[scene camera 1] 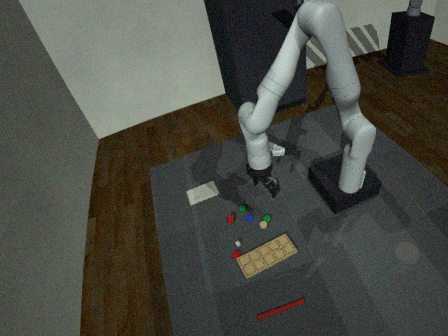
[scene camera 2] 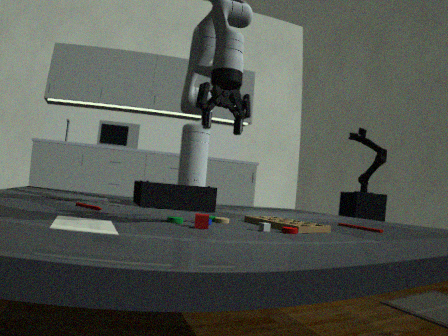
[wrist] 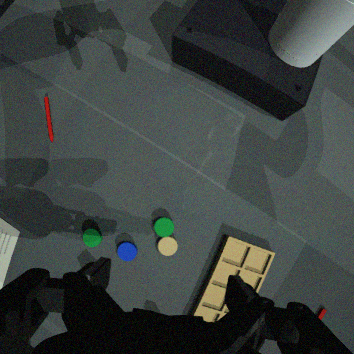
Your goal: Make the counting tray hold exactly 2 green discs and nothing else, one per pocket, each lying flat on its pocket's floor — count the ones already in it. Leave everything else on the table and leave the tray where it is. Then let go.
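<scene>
Two green discs lie flat on the table. One green disc (scene camera 1: 242, 208) (scene camera 2: 175, 220) (wrist: 92, 237) is nearer the white sheet. The other green disc (scene camera 1: 267, 218) (wrist: 164, 227) is beside a tan disc (scene camera 1: 263, 225) (scene camera 2: 221, 220) (wrist: 168, 246). The tan wooden counting tray (scene camera 1: 267, 255) (scene camera 2: 320, 229) (wrist: 236, 249) has two rows of pockets. No disc shows in its pockets in scene camera 1; the gripper hides part of it in the wrist view. My gripper (scene camera 1: 267, 189) (scene camera 2: 222, 128) (wrist: 168, 280) is open and empty, high above the table.
A blue disc (scene camera 1: 250, 218) (wrist: 127, 251) lies between the green discs. A red cube (scene camera 1: 230, 219) (scene camera 2: 202, 221), white cube (scene camera 1: 237, 243) (scene camera 2: 264, 227) and red disc (scene camera 1: 236, 255) (scene camera 2: 290, 230) lie near the tray's side. Red bars (scene camera 1: 281, 308) (wrist: 49, 119) and a white sheet (scene camera 1: 202, 193) lie farther out.
</scene>
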